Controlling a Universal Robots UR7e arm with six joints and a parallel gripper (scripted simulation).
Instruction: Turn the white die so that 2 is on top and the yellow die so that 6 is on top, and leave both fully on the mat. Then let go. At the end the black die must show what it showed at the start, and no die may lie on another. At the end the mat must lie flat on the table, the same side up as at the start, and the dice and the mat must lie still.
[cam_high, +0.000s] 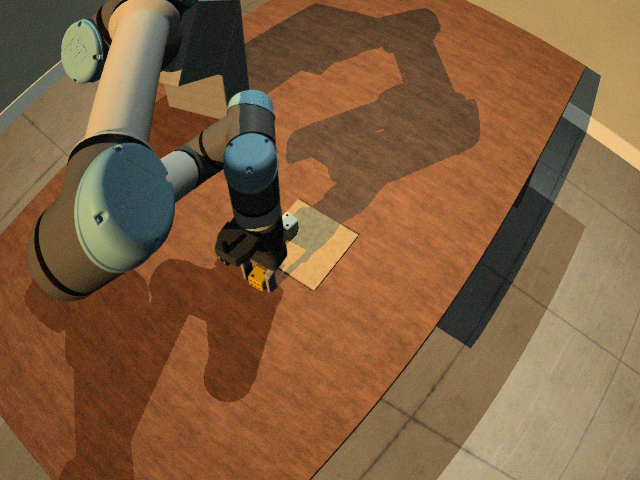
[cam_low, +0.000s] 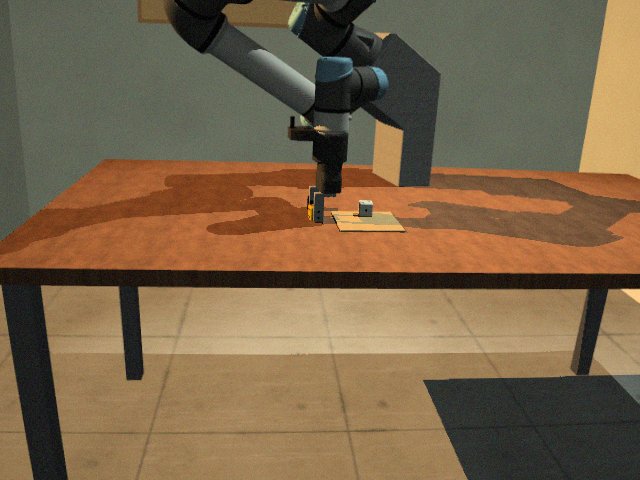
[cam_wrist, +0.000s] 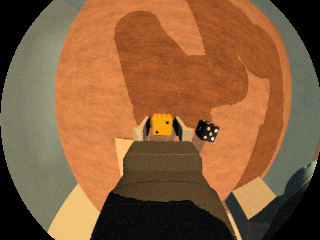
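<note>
Right now my hand is 10 mm above the yellow die. Round my hand: white die (20 mm behind, 120 mm to the left); then tan mat (20 mm ahead, 110 mm to the left, 20 mm below); then black die (80 mm behind, 10 mm to the left, 10 mm below).
</note>
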